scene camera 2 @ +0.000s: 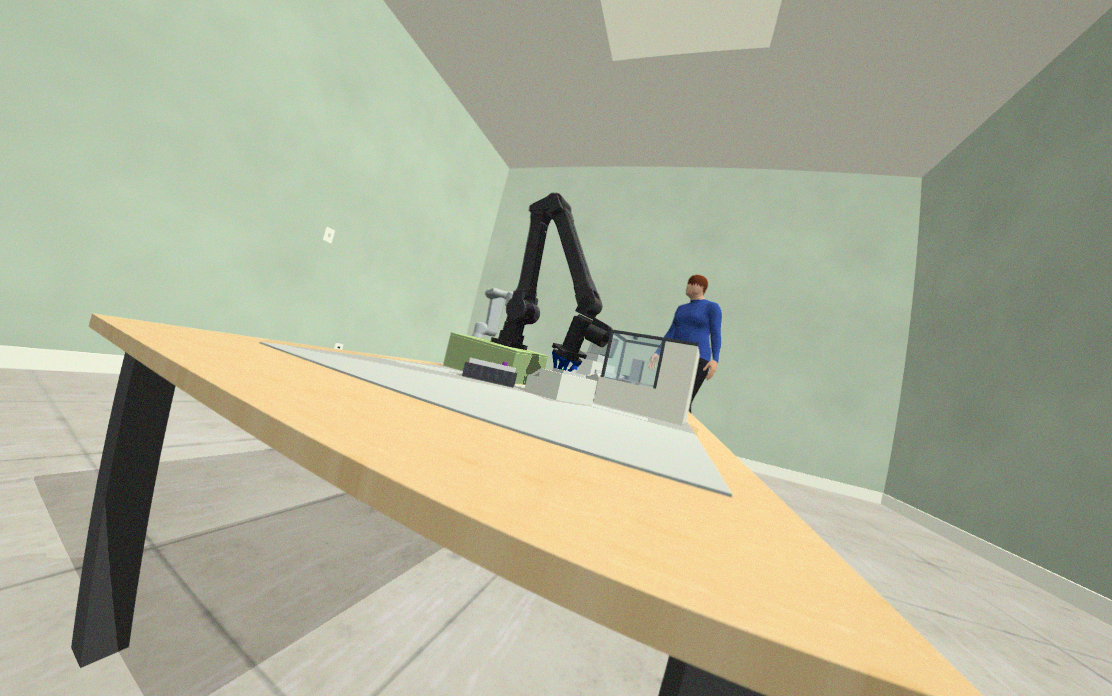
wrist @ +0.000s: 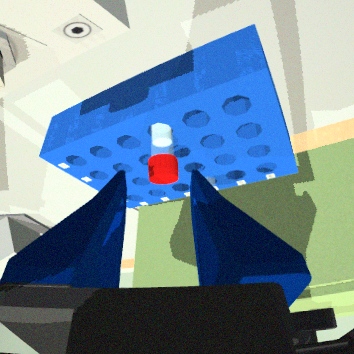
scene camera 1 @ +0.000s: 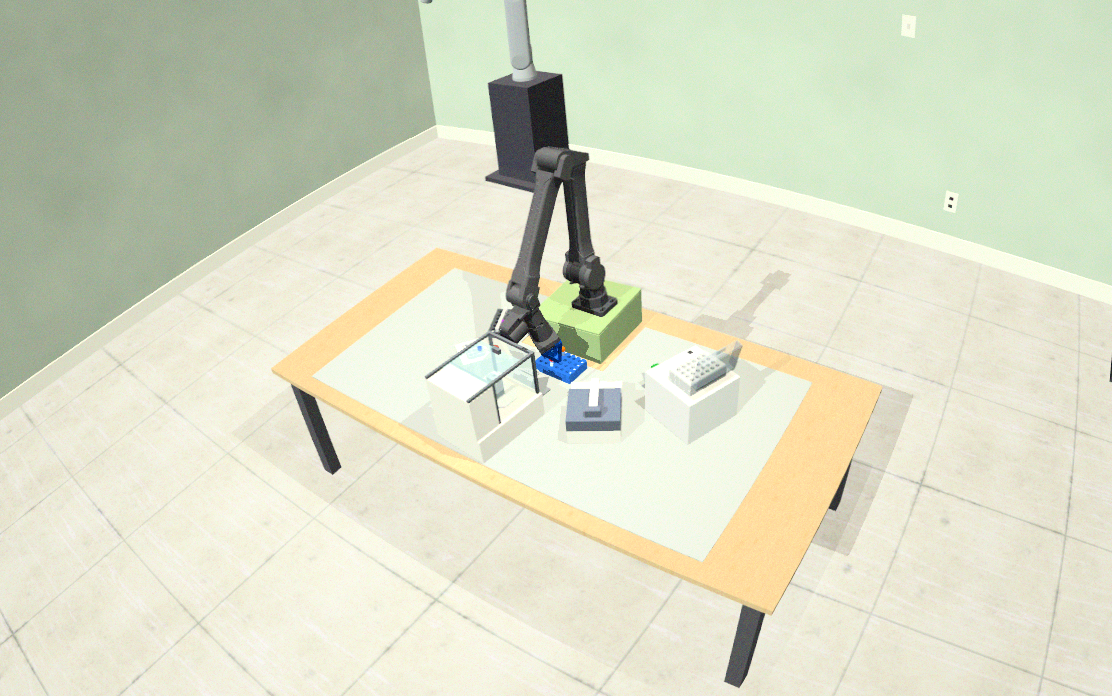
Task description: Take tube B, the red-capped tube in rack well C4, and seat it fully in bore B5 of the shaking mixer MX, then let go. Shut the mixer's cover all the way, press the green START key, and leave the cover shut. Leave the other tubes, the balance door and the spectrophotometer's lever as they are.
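Frame: origin at the arm's base, x back, y up, z left, level; centimetres.
Seen in the pictures: gripper, fingertip midpoint: [wrist: 158,178] [scene camera 1: 557,359]; arm's base, link origin: [scene camera 2: 509,345] [scene camera 1: 594,304].
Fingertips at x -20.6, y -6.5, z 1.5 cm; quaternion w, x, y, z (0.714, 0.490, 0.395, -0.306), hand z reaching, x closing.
Note:
Offsets run from my fingertips to a thing's middle. "*": to the spot under its first point.
The red-capped tube B @(dy -1.4, dx -1.6, dz -1.0 cm) [wrist: 163,169] stands in the blue rack @(dy -3.0, dx +1.2, dz -0.1 cm) [wrist: 220,85] [scene camera 1: 561,368]. My gripper [wrist: 158,178] [scene camera 1: 555,352] [scene camera 2: 565,361] is partly open, with its blue fingers pointing at the rack. In the wrist view the red cap appears between the two fingertips, with a gap on each side; neither finger seems to touch it, and how far the cap is from the tips in depth is hard to tell. The mixer MX @(* dy +8.7, dx -5.1, dz +47.9 cm) [scene camera 1: 690,406] is the white box on the right, its clear cover @(dy +17.9, dx +3.1, dz +50.7 cm) [scene camera 1: 728,357] raised. A small green spot, likely the START key @(* dy +2.8, dx +9.4, dz +27.4 cm) [scene camera 1: 654,366], shows at its left edge.
The balance @(dy +6.6, dx -24.0, dz -0.6 cm) [scene camera 1: 463,410] [scene camera 2: 679,385] with its glass enclosure stands left of the rack. The dark-topped spectrophotometer @(dy +0.5, dx -10.1, dz +21.3 cm) [scene camera 1: 605,416] stands between balance and mixer. The arm's green base block [scene camera 1: 621,328] [scene camera 2: 459,351] is behind the rack. A small orange cap @(dy +0.4, dx +4.0, dz -1.1 cm) [scene camera 1: 562,349] shows by the fingers.

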